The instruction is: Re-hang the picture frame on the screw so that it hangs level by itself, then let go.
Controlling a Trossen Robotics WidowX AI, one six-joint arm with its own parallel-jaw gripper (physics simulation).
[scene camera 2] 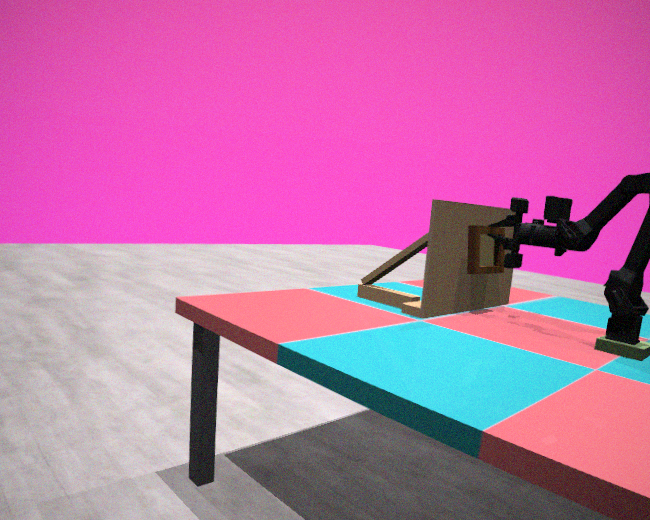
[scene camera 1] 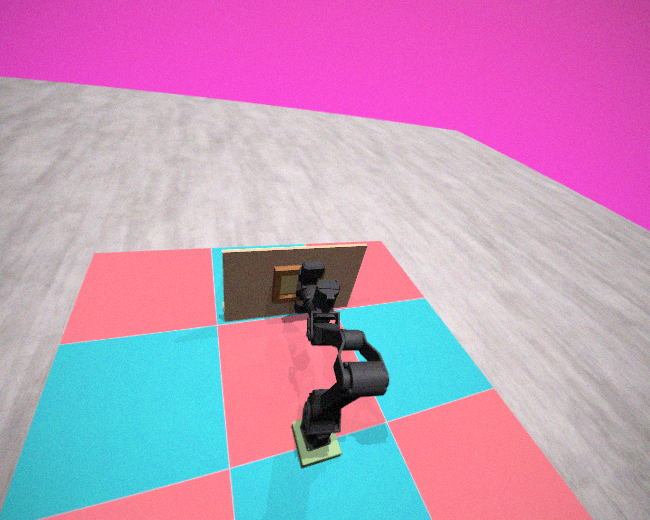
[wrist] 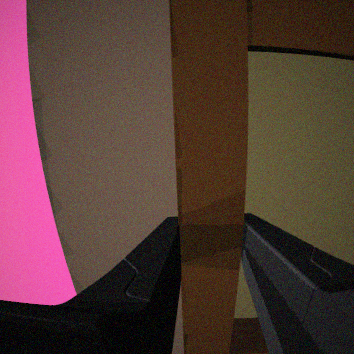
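Where they show: gripper, between the fingertips: [scene camera 2: 488, 230] [scene camera 1: 300, 270] [wrist: 208, 226]; arm's base, origin of its link: [scene camera 2: 622, 340] [scene camera 1: 315, 434].
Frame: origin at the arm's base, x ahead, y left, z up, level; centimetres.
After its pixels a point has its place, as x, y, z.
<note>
The brown picture frame [scene camera 1: 277, 286] {39.0, 1.0, 16.0} [scene camera 2: 473, 250] {39.7, 1.9, 15.2} [wrist: 210, 125] {39.0, -10.1, 20.8} with a yellowish inner panel is at the front of the upright board [scene camera 1: 246, 281] {43.3, 9.7, 15.6} [scene camera 2: 448, 254] {43.2, 8.6, 13.7} [wrist: 105, 130] {42.3, -9.7, 24.4}. It looks about level. My gripper [scene camera 2: 493, 231] {40.2, -6.4, 20.7} [wrist: 208, 226] {40.2, -6.4, 20.7} is shut on one side bar of the frame, with a finger on each side of the bar in the wrist view. In scene camera 1 the arm covers the frame's right part and the fingertips. The screw does not show, and whether the frame bears on it or touches the board cannot be told.
A slanted brace [scene camera 2: 395, 259] {57.7, 11.8, 10.4} and a foot piece [scene camera 2: 387, 294] {59.2, 11.7, 0.3} support the board from behind. The board stands on the red and cyan checkered table [scene camera 1: 140, 390] {25.1, 40.9, -2.5} [scene camera 2: 433, 357] {23.8, 42.9, -2.5}. The arm's green base plate [scene camera 1: 319, 455] {-4.9, 0.7, 0.0} [scene camera 2: 618, 347] {-0.4, 5.0, -0.8} is in front of the board.
</note>
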